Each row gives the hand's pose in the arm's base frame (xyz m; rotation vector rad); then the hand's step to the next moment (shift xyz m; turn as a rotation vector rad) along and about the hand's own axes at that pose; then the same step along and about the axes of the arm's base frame.
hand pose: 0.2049 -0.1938 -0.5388 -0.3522 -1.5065 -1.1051
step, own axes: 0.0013 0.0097 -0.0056 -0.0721 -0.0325 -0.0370
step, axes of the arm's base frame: 0.0103 0.0001 0.0047 0.0184 -0.0199 -0.0830
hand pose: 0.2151 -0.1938 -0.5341 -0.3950 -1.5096 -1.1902
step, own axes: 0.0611 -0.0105 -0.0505 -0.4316 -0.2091 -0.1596
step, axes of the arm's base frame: -0.0007 -0.0677 0.0425 0.0652 -0.0741 -0.4957
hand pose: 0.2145 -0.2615 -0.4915 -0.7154 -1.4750 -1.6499
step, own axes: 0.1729 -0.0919 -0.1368 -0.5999 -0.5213 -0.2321
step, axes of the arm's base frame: -0.1557 -0.1661 0.0721 -0.1034 -0.1114 -0.8139
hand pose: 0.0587 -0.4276 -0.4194 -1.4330 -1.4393 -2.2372
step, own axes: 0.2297 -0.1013 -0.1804 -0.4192 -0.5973 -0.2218
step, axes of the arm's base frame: -0.2956 0.0008 0.0904 -0.2361 0.0029 -0.7252
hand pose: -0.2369 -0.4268 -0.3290 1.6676 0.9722 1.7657
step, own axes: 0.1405 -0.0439 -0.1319 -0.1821 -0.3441 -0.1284
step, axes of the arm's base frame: -0.1500 0.1168 0.0540 -0.1430 0.0479 -0.3812
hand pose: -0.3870 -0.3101 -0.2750 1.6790 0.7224 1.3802
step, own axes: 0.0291 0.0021 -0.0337 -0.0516 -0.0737 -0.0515
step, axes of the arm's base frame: -0.0261 0.0313 0.0182 -0.0568 0.0054 -0.0865
